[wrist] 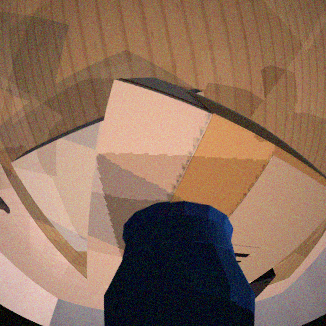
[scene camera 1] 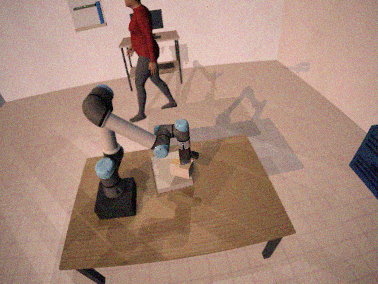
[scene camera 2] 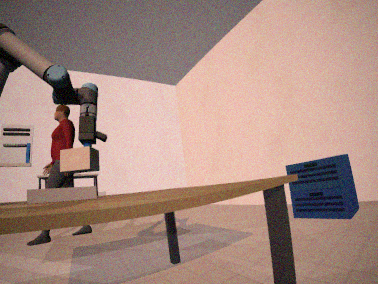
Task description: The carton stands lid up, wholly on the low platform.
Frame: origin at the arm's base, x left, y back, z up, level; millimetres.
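Where they show: hand at its tool point: (wrist: 177,214) (scene camera 1: 186,163); arm's base at its link origin: (scene camera 1: 115,188).
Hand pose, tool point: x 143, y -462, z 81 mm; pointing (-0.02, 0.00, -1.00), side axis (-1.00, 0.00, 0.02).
Each offset is from my tool point to the top centre of the thing. Level surfaces: height alone.
The carton {dx -6, dy +29, dz +14 mm} (scene camera 1: 181,170) (scene camera 2: 75,160) (wrist: 155,127) is pale, with an orange tape strip across its upward face. It hangs about level under my suction gripper (scene camera 1: 185,162) (scene camera 2: 87,145) (wrist: 177,212), which is shut on that upper face. In the scene camera 2 view a gap shows between the carton's underside and the low platform {dx +84, dy +128, dz -136 mm} (scene camera 1: 167,182) (scene camera 2: 60,195) (wrist: 40,180). The platform is a pale slab on the table. In the scene camera 1 view the carton appears near the platform's right side; I cannot tell whether its whole footprint is over it. The cup hides part of the carton's top in the wrist view.
The wooden table {dz -187 mm} (scene camera 1: 230,205) (scene camera 2: 200,196) carries the arm's black base (scene camera 1: 116,200), left of the platform. A person in red (scene camera 1: 143,40) (scene camera 2: 62,136) is beyond the table, near a desk (scene camera 1: 170,36). A blue box-shaped object (scene camera 1: 369,160) (scene camera 2: 320,187) is off to the right.
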